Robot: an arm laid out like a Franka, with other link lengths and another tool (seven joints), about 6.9 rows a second.
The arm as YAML. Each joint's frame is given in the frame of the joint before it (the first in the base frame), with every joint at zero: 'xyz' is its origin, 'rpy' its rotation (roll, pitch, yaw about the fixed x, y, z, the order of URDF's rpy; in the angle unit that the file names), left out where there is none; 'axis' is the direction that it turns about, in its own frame. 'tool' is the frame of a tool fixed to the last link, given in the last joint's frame.
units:
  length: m
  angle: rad
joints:
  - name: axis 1
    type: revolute
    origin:
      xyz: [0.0, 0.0, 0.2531]
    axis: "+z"
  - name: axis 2
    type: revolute
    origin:
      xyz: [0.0, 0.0, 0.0]
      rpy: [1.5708, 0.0, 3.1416]
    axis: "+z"
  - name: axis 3
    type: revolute
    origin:
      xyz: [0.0, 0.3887, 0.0]
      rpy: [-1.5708, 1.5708, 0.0]
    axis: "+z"
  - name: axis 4
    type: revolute
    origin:
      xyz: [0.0, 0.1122, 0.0]
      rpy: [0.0, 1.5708, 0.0]
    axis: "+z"
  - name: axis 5
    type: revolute
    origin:
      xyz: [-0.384, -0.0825, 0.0]
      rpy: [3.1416, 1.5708, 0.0]
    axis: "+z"
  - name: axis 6
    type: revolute
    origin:
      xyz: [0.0, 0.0, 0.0]
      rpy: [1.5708, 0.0, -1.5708]
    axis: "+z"
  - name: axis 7
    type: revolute
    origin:
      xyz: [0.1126, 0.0, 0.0]
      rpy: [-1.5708, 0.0, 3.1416]
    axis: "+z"
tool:
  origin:
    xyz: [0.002, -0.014, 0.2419]
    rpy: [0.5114, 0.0, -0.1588]
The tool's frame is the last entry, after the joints.
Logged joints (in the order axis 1, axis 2, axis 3, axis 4, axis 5, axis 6, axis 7), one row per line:
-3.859 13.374 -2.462 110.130 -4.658 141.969 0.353
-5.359 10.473 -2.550 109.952 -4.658 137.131 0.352
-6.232 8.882 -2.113 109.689 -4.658 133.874 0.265
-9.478 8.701 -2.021 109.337 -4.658 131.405 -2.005
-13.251 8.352 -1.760 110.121 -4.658 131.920 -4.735
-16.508 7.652 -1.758 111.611 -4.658 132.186 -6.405
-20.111 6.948 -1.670 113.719 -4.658 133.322 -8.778
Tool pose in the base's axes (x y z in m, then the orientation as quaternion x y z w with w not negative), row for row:
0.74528 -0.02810 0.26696 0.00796 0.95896 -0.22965 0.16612
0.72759 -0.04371 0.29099 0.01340 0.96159 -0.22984 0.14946
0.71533 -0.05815 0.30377 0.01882 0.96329 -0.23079 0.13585
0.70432 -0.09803 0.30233 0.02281 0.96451 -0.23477 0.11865
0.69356 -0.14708 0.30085 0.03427 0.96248 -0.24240 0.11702
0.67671 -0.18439 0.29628 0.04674 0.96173 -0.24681 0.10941
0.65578 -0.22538 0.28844 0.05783 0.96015 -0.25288 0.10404
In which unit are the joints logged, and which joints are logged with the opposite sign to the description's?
The joints are logged in degrees. Opposite sign: axis 3, axis 4, axis 5.
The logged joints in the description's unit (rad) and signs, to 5 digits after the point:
-0.06735 0.23342 0.04297 -1.92213 0.08130 2.47783 0.00616
-0.09353 0.18279 0.04451 -1.91902 0.08130 2.39339 0.00614
-0.10877 0.15502 0.03688 -1.91443 0.08130 2.33654 0.00463
-0.16542 0.15186 0.03527 -1.90829 0.08130 2.29345 -0.03499
-0.23127 0.14577 0.03072 -1.92197 0.08130 2.30244 -0.08264
-0.28812 0.13355 0.03068 -1.94798 0.08130 2.30708 -0.11179
-0.35100 0.12127 0.02915 -1.98477 0.08130 2.32691 -0.15321

